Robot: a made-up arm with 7 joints. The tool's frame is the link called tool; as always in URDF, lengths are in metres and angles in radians. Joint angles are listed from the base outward. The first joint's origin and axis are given. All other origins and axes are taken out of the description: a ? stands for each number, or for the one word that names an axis. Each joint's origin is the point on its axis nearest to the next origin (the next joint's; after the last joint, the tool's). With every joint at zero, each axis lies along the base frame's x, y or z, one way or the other. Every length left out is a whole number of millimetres.
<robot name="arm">
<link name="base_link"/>
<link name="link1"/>
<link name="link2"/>
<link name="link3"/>
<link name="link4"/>
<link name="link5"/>
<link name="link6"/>
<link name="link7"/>
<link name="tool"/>
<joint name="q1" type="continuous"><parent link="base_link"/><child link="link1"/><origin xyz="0.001 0.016 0.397" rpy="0.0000 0.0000 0.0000"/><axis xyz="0 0 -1"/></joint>
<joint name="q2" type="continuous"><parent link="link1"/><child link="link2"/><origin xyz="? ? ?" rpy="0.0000 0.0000 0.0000"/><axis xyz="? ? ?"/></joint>
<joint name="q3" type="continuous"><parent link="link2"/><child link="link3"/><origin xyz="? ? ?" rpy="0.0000 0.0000 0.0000"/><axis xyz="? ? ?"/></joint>
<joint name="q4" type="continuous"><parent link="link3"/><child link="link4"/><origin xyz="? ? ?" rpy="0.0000 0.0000 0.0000"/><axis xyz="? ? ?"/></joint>
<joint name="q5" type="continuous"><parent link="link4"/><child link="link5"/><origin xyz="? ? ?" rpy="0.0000 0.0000 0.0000"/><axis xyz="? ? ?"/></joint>
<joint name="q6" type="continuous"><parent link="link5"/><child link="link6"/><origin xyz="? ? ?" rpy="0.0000 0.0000 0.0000"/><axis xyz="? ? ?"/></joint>
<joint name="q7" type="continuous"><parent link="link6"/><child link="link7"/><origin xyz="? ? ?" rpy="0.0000 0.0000 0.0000"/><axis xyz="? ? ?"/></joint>
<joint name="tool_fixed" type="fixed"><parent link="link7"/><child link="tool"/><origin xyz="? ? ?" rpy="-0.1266 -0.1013 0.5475"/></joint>
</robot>
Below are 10 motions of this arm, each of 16 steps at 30 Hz.
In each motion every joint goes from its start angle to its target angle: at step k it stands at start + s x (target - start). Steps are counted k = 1, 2, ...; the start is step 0. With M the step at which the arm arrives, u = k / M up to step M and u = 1 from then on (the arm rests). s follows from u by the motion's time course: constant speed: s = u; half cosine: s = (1 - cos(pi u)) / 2; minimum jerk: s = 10 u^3 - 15 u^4 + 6 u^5.
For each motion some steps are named. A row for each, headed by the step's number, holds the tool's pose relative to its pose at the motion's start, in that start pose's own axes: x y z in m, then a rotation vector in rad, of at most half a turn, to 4 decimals.
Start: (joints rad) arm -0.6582 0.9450 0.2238 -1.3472 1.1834 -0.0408 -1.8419
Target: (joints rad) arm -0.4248 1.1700 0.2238 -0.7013 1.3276 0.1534 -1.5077
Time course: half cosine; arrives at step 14
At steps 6, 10, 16:
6: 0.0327 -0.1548 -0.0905 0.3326 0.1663 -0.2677
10: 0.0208 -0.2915 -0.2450 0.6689 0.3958 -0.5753
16: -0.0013 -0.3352 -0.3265 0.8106 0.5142 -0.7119

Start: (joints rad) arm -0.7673 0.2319 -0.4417 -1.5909 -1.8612 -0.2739 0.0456
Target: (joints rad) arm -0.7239 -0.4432 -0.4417 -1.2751 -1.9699 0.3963 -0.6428
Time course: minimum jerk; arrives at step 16
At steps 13, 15, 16:
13: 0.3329 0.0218 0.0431 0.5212 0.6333 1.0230
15: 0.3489 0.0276 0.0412 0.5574 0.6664 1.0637
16: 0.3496 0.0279 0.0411 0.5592 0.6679 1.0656

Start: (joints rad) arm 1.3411 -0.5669 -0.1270 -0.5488 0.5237 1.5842 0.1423
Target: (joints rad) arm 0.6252 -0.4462 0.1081 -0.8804 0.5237 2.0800 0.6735
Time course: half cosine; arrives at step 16
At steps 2, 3, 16:
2: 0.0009 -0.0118 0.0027 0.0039 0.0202 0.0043
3: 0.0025 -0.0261 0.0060 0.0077 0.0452 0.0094
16: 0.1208 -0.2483 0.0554 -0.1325 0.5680 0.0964

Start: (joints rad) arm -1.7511 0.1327 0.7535 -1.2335 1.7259 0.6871 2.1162
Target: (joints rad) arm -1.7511 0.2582 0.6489 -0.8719 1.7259 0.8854 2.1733
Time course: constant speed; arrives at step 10
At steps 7, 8, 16:
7: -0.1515 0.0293 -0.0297 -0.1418 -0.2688 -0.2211
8: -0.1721 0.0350 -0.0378 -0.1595 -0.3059 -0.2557
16: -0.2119 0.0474 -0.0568 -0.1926 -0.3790 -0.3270

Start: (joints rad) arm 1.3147 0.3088 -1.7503 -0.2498 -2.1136 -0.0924 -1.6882
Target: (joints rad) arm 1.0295 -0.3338 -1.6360 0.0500 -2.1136 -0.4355 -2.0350
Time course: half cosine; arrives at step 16
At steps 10, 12, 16:
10: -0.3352 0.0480 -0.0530 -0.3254 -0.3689 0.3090
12: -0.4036 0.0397 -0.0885 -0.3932 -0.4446 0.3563
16: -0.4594 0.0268 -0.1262 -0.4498 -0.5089 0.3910

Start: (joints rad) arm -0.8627 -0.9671 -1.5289 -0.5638 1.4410 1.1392 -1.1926
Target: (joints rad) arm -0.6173 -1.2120 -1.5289 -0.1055 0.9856 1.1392 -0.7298
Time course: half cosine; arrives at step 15
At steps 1, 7, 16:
1: 0.0041 0.0000 -0.0022 -0.0018 0.0092 -0.0084
7: 0.1578 -0.0274 -0.1049 -0.0771 0.3680 -0.3589
16: 0.2996 -0.1300 -0.2627 -0.1688 0.8021 -0.8238

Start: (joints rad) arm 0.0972 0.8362 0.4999 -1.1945 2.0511 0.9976 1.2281
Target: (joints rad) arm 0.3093 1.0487 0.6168 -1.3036 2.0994 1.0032 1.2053
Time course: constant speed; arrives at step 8
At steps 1, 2, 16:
1: -0.0060 0.0004 -0.0129 0.0322 -0.0136 -0.0174
2: -0.0118 0.0014 -0.0259 0.0638 -0.0277 -0.0347
16: -0.0394 0.0221 -0.1045 0.2401 -0.1218 -0.1342

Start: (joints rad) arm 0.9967 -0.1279 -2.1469 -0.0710 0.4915 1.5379 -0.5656
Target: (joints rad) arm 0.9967 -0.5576 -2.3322 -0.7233 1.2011 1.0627 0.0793
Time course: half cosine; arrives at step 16
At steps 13, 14, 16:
13: -0.0006 0.1144 -0.1512 -0.4009 -0.7999 -0.6131
14: -0.0001 0.1151 -0.1602 -0.4019 -0.8418 -0.6366
16: 0.0003 0.1153 -0.1677 -0.4011 -0.8762 -0.6555

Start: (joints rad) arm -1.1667 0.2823 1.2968 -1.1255 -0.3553 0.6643 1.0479
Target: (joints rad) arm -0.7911 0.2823 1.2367 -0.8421 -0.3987 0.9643 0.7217
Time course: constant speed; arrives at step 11
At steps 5, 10, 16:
5: 0.0928 0.0554 0.0118 -0.1255 0.2985 0.1258
10: 0.1858 0.0966 -0.0077 -0.1744 0.6229 0.2365
16: 0.2036 0.1028 -0.0149 -0.1745 0.6898 0.2563

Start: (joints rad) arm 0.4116 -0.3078 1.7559 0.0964 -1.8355 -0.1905 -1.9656
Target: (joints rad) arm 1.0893 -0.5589 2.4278 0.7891 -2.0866 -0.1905 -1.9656
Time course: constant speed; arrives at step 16
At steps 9, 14, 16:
9: 0.2270 0.0392 -0.0821 -0.3580 0.4041 -0.4482
14: 0.3717 -0.0024 -0.2133 -0.5360 0.7555 -0.5833
16: 0.4180 -0.0322 -0.2844 -0.5933 0.9175 -0.6107

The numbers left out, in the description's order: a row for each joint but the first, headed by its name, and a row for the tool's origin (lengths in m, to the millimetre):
q2: xyz -0.013 -0.011 0.000, axis 0 1 0
q3: xyz -0.021 0.000 0.328, axis 0 0 -1
q4: xyz -0.010 -0.046 0.000, axis 0 1 0
q5: xyz 0.012 0.000 0.276, axis 0 0 -1
q6: xyz 0.006 0.001 0.000, axis 0 1 0
q7: xyz -0.021 0.000 0.171, axis 0 0 -1
tool: xyz 0.020 0.013 0.000

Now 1 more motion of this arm.
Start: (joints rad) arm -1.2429 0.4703 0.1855 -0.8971 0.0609 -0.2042 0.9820
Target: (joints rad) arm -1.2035 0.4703 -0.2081 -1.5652 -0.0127 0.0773 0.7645
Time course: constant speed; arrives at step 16
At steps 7, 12, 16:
7: -0.0577 -0.1073 -0.0135 0.2314 -0.1059 0.1413
12: -0.0978 -0.1822 -0.0466 0.3890 -0.1955 0.2248
16: -0.1294 -0.2365 -0.0862 0.5092 -0.2749 0.2791

